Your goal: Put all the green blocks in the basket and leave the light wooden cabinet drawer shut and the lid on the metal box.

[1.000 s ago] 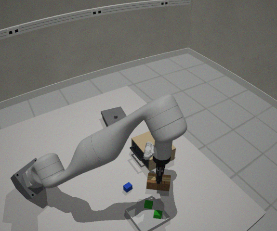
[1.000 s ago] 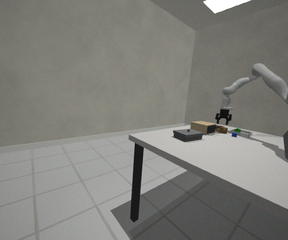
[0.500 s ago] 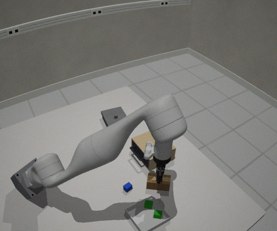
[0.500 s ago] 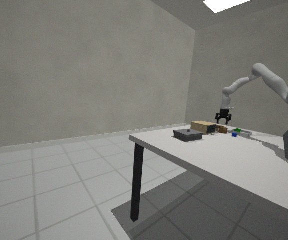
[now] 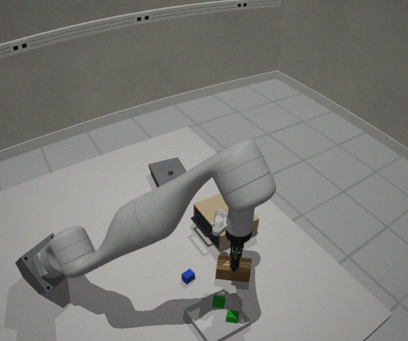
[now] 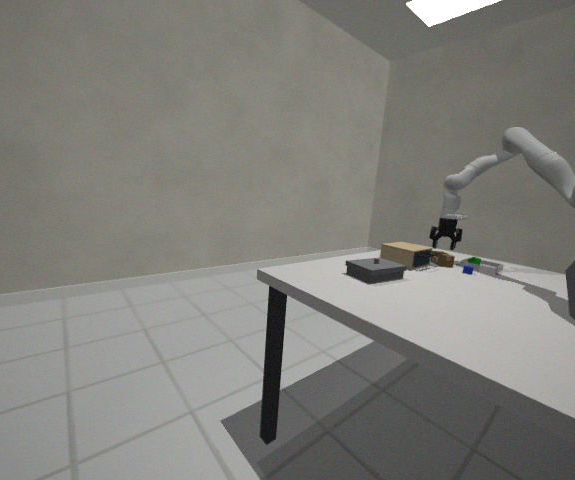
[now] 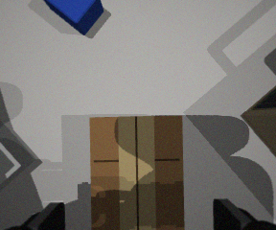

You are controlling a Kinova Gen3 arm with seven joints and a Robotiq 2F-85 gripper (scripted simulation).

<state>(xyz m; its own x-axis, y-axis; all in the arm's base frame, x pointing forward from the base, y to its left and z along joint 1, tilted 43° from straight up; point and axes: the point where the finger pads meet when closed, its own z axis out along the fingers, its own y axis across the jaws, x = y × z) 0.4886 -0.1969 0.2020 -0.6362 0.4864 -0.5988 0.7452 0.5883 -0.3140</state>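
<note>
Right now the darker brown wooden box is 50 mm below my hand. Round my hand: grey basket 160 mm behind, 100 mm to the right, 70 mm below; blue block 130 mm behind, 80 mm to the left, 70 mm below; red block 70 mm below, 20 mm to the right, 10 mm ahead.
</note>
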